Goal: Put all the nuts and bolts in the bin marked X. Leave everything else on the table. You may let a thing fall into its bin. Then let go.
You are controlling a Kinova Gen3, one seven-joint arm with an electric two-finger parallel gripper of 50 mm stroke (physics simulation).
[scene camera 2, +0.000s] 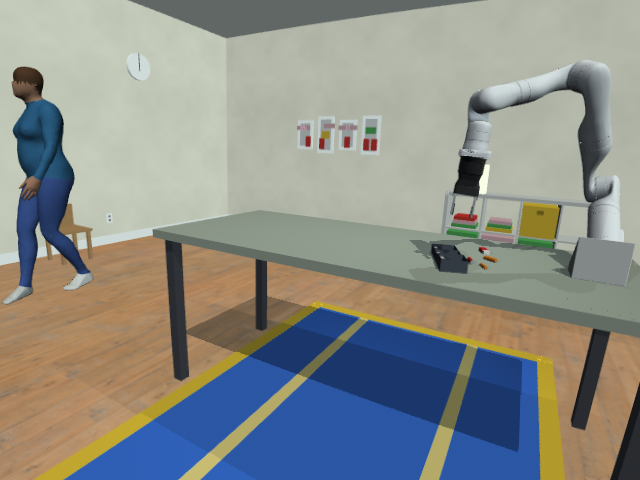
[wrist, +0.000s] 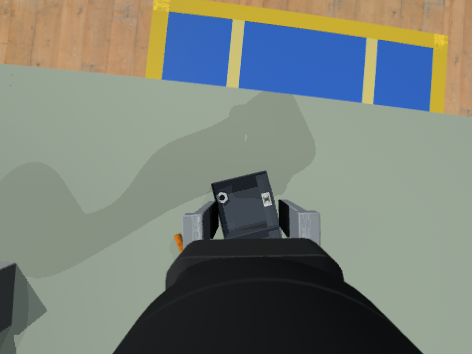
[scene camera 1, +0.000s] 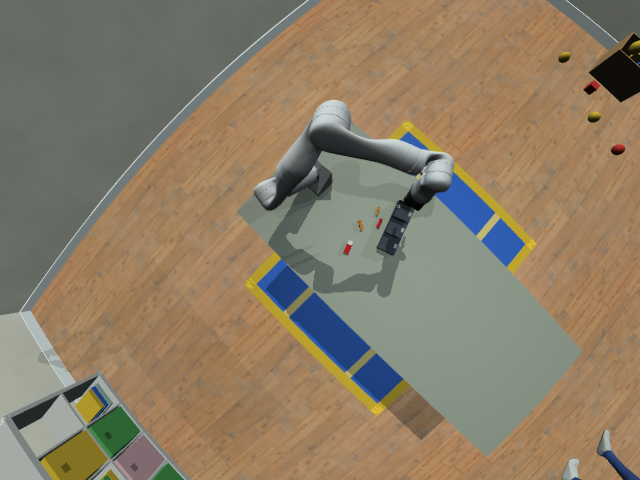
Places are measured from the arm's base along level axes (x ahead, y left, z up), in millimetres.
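Where they show: gripper, between the fingertips: (scene camera 2: 461,215) (wrist: 248,213); arm's base, origin of its link: (scene camera 2: 603,255) (scene camera 1: 311,174).
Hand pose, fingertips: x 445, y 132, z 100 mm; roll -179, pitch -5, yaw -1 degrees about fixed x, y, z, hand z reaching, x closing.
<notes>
Each offset is from my fingertips to the top centre of the thing. "spot": to the spot under its first point.
My gripper (scene camera 2: 462,211) (wrist: 248,213) is open and empty, above the dark three-compartment bin tray {dx +26, dy -92, dz -136 mm} (scene camera 2: 454,266). In the wrist view its fingers stand on either side of the end compartment {spot: dx +14, dy -26, dz -169 mm} (wrist: 246,212), which bears a small white label {dx +42, dy -4, dz -141 mm} (wrist: 266,199) with a blurred mark like an X. A grey hex nut {dx -24, dy +1, dz -160 mm} (wrist: 222,197) shows inside that compartment's outline, at its left wall; whether it lies flat or leans there is unclear. In scene camera 1 the arm partly covers this end of the tray (scene camera 1: 397,221). No other nut or bolt can be made out on the table.
Beside the tray lie two small orange things {dx -91, dy -77, dz -166 mm} (scene camera 1: 377,211) {dx -117, dy -182, dz -162 mm} (scene camera 1: 360,225), a small red thing {dx -51, dy -117, dz -162 mm} (scene camera 1: 379,223) (scene camera 2: 469,259) and a red-and-white thing {dx -103, dy -303, dz -163 mm} (scene camera 1: 347,248) (scene camera 2: 483,250). One orange thing {spot: dx -95, dy -67, dz -166 mm} (wrist: 178,242) shows left of the fingers. The arm's base block (scene camera 2: 602,260) stands on the table.
</notes>
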